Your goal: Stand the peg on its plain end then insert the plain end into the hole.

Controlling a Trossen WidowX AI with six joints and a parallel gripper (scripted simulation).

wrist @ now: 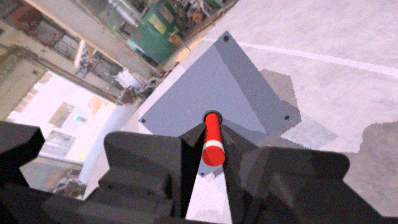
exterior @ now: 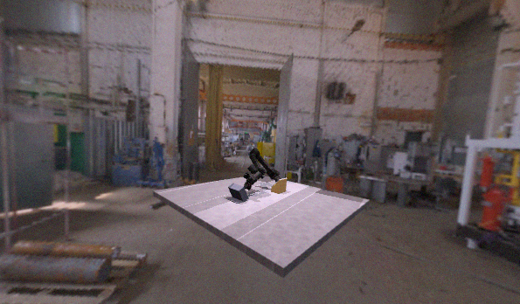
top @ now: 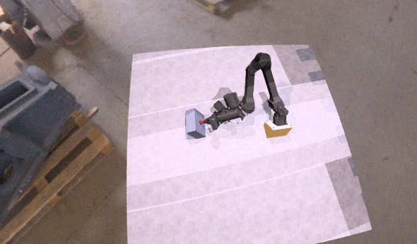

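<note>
Now: gripper tip 40 mm short of the grey sloped panel, 20 mm above it and 10 mm to the left of it. Also, from my gripper tip: peg: 10 mm behind, 10 mm above.
</note>
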